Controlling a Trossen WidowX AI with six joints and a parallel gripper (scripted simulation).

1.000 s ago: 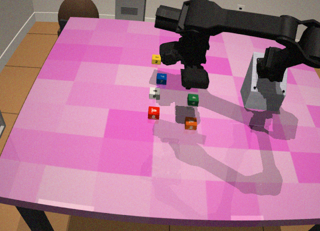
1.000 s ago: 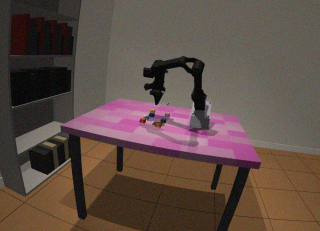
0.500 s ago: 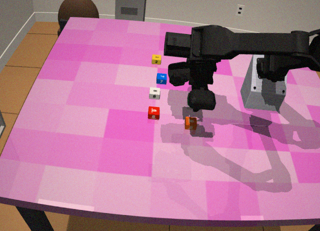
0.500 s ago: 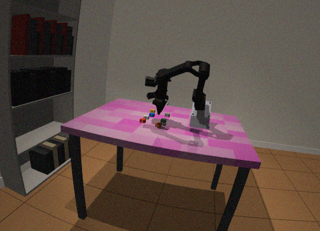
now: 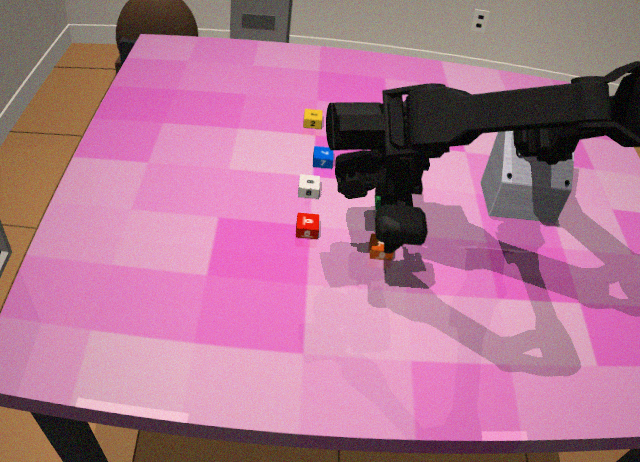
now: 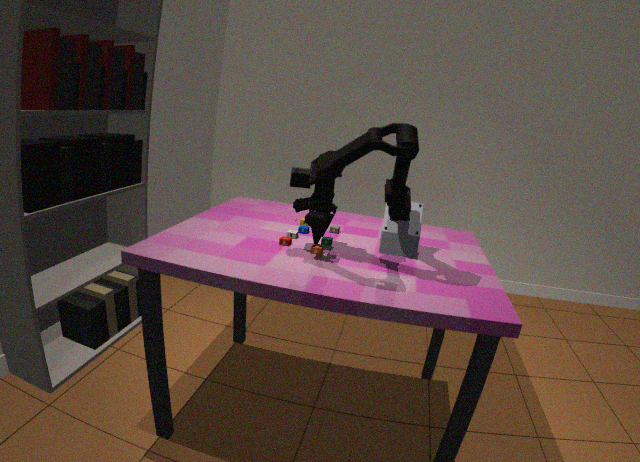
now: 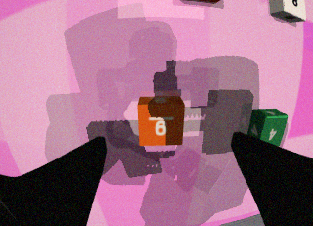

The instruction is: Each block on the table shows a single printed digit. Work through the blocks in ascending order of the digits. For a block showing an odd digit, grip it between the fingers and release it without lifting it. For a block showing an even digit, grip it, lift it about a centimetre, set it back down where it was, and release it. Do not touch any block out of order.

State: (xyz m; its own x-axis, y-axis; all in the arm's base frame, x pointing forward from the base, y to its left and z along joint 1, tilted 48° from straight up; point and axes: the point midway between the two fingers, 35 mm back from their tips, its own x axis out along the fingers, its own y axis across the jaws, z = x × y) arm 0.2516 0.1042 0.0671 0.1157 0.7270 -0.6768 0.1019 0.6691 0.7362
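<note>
Right now the orange block is 3 cm below my gripper tip. Round my gripper tip: red block: 11 cm ahead, 4 cm to the right, 3 cm below; green block: 2 cm behind, 10 cm to the right, 3 cm below; white block: 10 cm ahead, 12 cm to the right, 3 cm below.
</note>
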